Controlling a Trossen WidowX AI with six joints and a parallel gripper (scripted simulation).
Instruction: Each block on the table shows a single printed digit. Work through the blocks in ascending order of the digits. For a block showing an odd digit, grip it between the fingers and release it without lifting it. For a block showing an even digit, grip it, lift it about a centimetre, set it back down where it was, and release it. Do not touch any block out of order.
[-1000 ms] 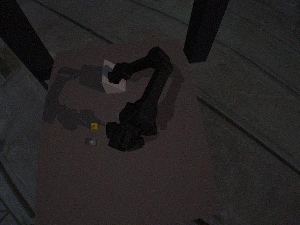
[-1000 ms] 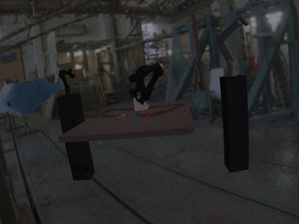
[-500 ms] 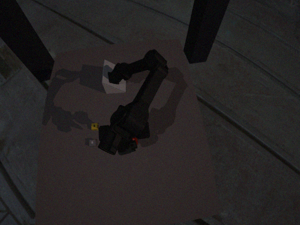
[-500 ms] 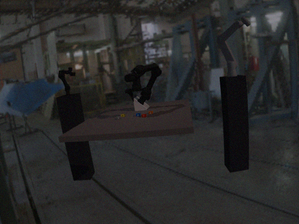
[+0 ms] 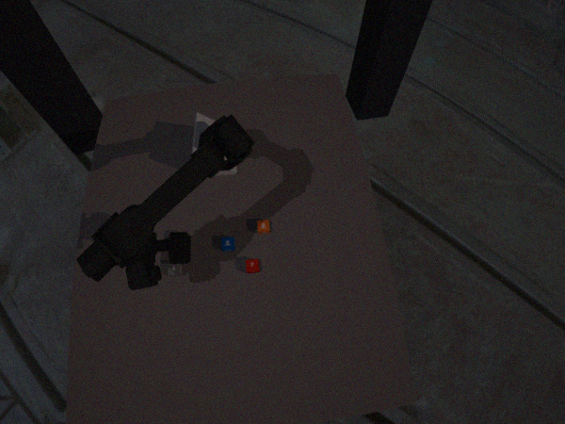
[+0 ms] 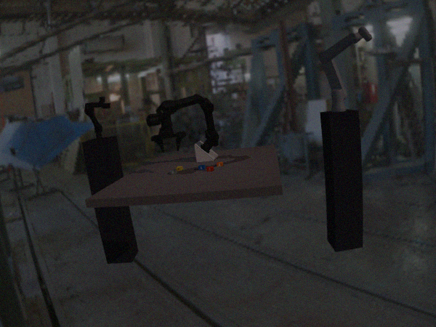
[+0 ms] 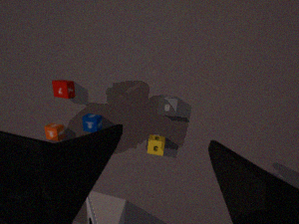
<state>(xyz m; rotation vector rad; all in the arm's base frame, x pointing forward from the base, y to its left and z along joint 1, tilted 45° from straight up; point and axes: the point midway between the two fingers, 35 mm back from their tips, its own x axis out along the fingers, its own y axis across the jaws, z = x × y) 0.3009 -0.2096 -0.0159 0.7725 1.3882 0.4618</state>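
Right now my gripper tip is 9 cm past the yellow block, 2 cm to the right of it and 11 cm above it. Also, from my gripper tip: red block 3 cm ahead, 20 cm to the left, 11 cm below; then blue block 5 cm behind, 15 cm to the left, 11 cm below; then grey block 11 cm below.
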